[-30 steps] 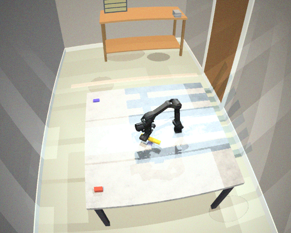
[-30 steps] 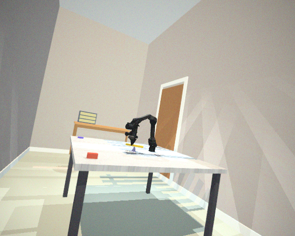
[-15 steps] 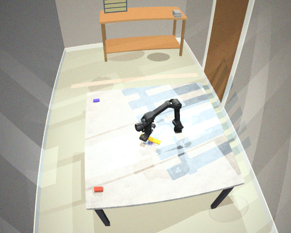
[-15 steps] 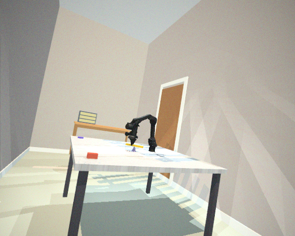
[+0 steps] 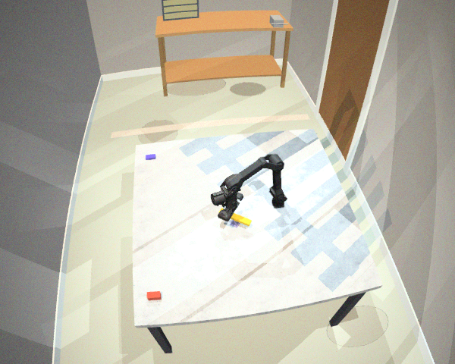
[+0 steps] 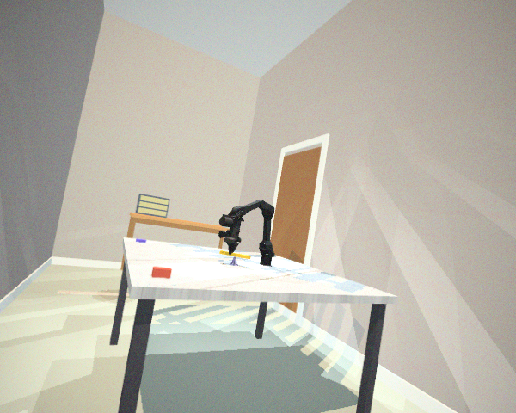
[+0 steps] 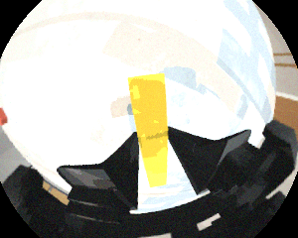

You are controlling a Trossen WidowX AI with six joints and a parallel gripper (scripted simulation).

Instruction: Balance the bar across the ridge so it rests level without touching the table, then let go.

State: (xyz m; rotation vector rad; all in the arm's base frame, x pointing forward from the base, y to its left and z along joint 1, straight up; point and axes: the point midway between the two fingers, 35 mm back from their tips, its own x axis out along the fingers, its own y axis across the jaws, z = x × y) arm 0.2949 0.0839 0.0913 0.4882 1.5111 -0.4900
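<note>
Now: the yellow bar 2 cm to the left of my gripper tip and 2 cm behind it. From my gripper tip the other things lie so: blue block 58 cm to the right, 44 cm ahead, 5 cm below; then red block 44 cm ahead, 42 cm to the left, 4 cm below.
</note>
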